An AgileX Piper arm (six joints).
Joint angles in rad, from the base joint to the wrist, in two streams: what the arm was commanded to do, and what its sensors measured. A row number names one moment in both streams.
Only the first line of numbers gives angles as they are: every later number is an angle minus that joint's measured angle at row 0.
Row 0, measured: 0.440, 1.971, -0.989, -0.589, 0.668, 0.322
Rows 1 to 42, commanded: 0.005, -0.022, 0.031, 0.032, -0.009, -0.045; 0.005, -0.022, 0.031, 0.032, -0.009, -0.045; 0.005, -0.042, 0.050, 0.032, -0.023, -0.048; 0.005, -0.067, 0.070, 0.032, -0.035, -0.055; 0.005, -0.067, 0.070, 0.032, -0.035, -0.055; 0.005, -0.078, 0.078, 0.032, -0.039, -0.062; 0.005, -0.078, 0.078, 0.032, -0.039, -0.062; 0.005, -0.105, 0.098, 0.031, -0.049, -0.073; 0.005, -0.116, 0.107, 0.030, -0.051, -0.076; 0.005, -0.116, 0.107, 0.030, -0.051, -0.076; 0.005, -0.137, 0.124, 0.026, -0.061, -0.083; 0.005, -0.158, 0.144, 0.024, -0.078, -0.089; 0.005, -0.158, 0.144, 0.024, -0.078, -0.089; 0.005, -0.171, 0.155, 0.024, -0.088, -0.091; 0.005, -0.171, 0.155, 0.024, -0.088, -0.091; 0.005, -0.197, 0.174, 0.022, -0.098, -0.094; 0.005, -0.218, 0.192, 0.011, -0.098, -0.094; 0.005, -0.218, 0.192, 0.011, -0.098, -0.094; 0.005, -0.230, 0.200, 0.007, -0.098, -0.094; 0.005, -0.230, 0.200, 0.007, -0.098, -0.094; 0.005, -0.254, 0.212, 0.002, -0.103, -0.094; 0.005, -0.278, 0.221, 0.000, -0.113, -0.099; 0.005, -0.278, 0.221, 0.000, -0.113, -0.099; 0.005, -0.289, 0.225, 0.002, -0.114, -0.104; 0.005, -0.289, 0.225, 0.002, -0.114, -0.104; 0.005, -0.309, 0.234, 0.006, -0.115, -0.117; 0.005, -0.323, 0.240, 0.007, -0.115, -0.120; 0.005, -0.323, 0.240, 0.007, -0.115, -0.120; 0.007, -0.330, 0.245, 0.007, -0.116, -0.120; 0.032, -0.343, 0.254, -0.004, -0.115, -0.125; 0.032, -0.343, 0.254, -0.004, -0.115, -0.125; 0.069, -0.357, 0.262, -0.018, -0.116, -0.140; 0.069, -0.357, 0.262, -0.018, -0.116, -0.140; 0.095, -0.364, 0.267, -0.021, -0.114, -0.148; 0.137, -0.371, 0.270, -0.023, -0.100, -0.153; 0.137, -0.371, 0.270, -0.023, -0.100, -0.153; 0.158, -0.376, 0.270, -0.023, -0.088, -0.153; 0.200, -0.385, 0.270, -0.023, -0.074, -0.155; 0.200, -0.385, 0.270, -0.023, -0.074, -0.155; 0.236, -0.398, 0.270, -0.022, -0.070, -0.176; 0.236, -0.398, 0.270, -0.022, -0.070, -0.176; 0.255, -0.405, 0.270, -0.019, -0.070, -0.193
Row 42, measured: 0.213, -0.375, 0.270, 0.019, -0.095, -0.150
